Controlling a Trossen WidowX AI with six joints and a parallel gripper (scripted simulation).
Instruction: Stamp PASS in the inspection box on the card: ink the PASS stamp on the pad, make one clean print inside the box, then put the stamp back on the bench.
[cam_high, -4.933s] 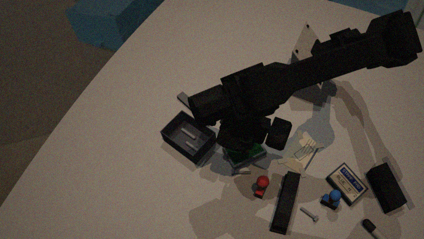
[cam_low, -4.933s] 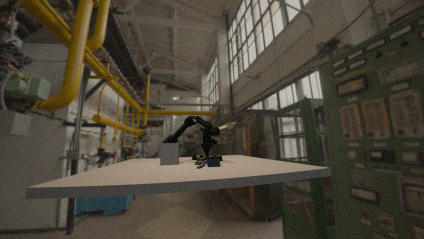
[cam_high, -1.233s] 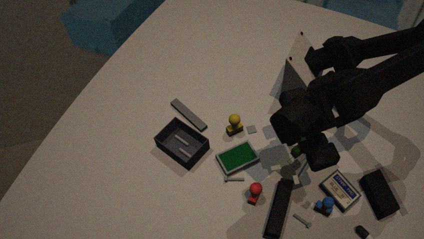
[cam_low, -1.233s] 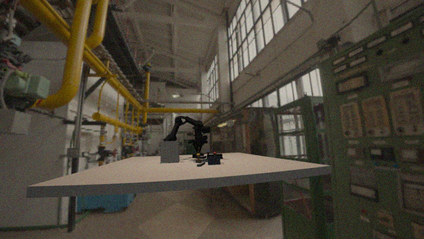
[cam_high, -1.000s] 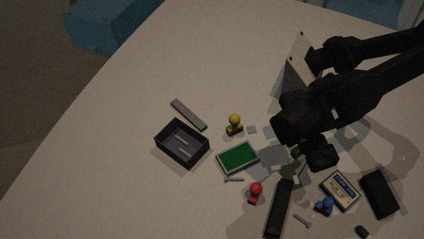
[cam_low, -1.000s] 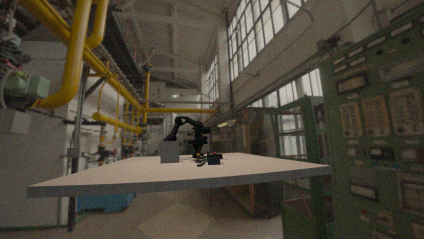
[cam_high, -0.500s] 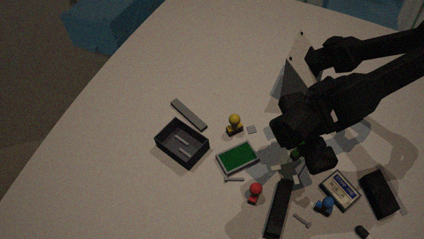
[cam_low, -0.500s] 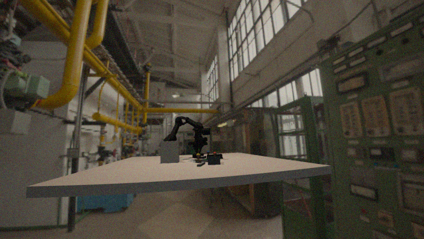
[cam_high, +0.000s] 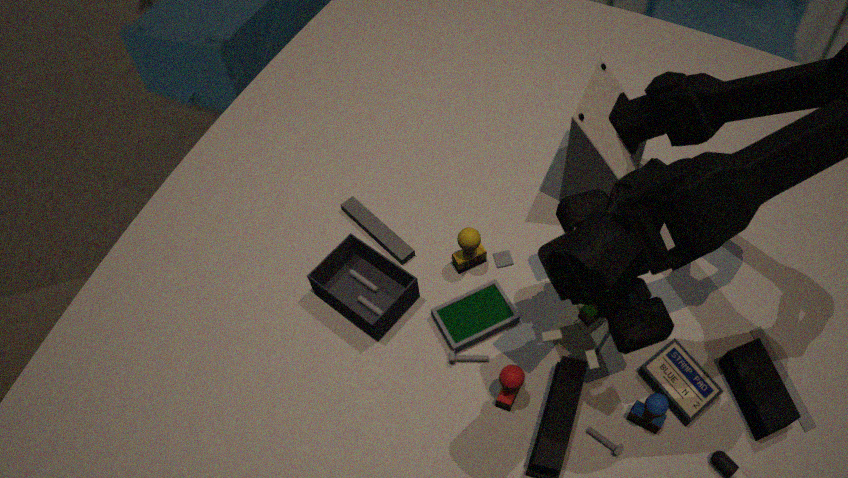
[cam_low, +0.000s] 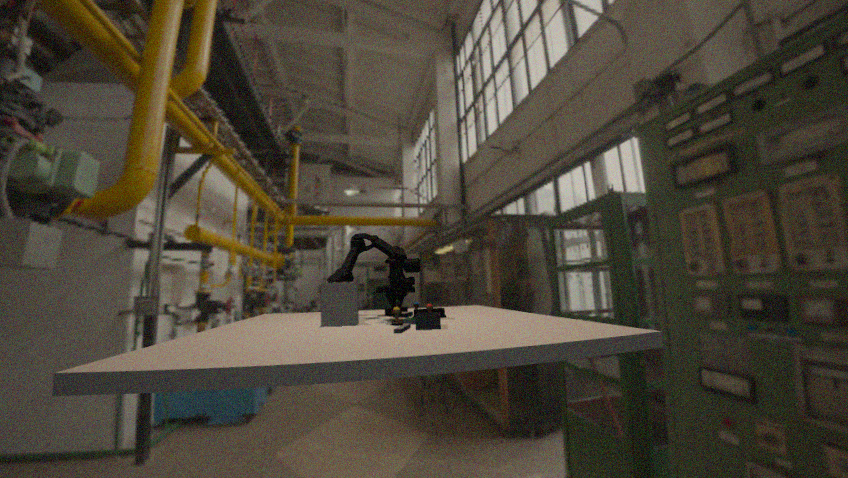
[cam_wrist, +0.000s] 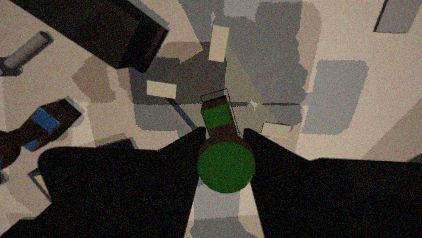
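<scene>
Right now my gripper tip is 40 mm above the pale card. Round my gripper tip: red-knobbed stamp (130 mm ahead, 50 mm to the right, 20 mm below); green-knobbed stamp (right at my gripper tip); labelled stamp-pad tin (40 mm ahead, 130 mm to the left, 30 mm below).
</scene>
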